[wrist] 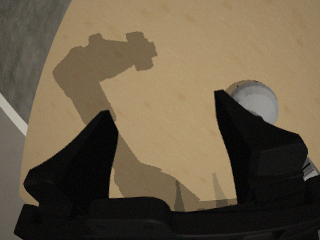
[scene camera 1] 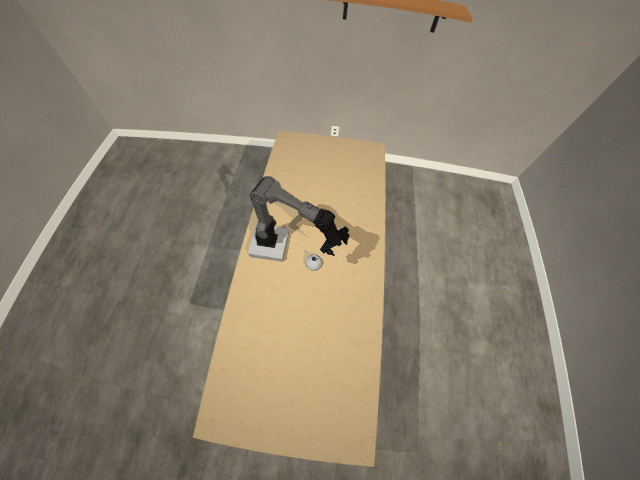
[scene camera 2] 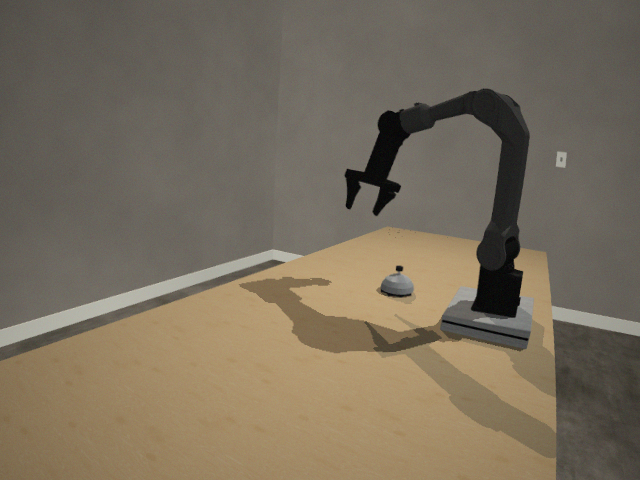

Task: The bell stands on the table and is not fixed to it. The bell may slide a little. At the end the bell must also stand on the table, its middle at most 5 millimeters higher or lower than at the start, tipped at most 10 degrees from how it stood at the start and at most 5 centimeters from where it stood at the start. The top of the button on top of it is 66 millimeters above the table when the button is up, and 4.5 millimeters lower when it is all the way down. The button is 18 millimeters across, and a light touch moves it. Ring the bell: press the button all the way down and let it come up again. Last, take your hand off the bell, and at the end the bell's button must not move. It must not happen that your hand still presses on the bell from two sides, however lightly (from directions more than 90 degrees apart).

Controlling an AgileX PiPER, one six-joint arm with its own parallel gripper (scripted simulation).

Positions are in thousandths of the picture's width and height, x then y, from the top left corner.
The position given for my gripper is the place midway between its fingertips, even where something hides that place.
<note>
I see my gripper (scene camera 2: 565, 439) and a bell (wrist: 805, 410).
My gripper shows as well in the wrist view (wrist: 508, 469).
</note>
